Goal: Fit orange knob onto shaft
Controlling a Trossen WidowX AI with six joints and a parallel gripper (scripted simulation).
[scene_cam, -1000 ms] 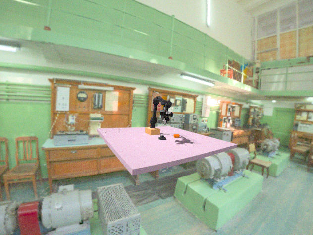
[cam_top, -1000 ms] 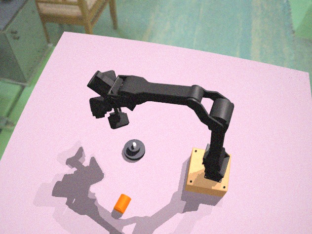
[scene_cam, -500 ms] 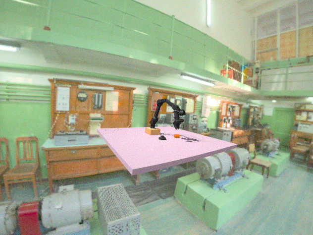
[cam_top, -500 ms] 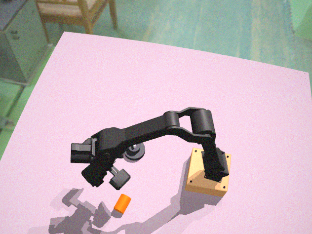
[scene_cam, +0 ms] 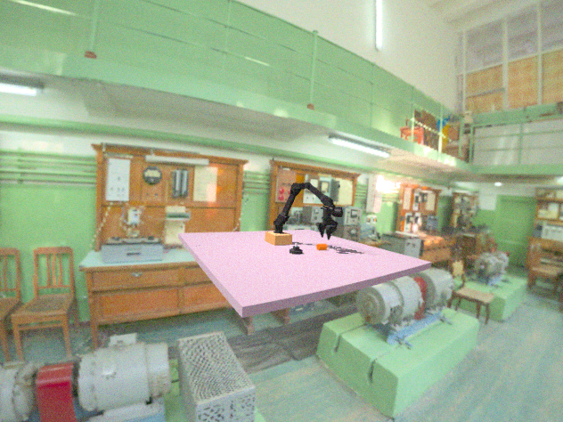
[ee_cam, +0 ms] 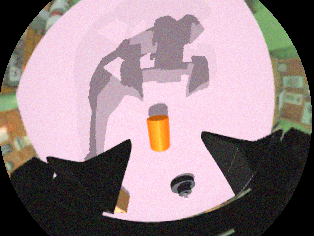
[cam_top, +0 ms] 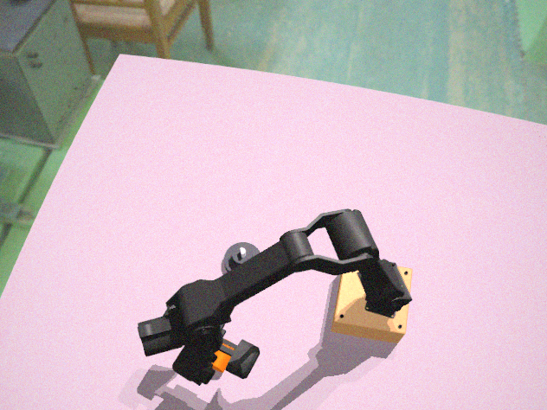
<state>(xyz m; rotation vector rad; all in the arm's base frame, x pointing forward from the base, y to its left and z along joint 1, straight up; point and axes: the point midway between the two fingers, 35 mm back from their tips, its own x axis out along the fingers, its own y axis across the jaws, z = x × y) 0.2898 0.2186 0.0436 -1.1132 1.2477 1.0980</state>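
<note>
My gripper tip is 10 mm past the orange knob and 60 mm above it. The rest, counted from my gripper tip: dark round pedestal: 20 mm ahead, 240 mm to the right, 50 mm below.
</note>
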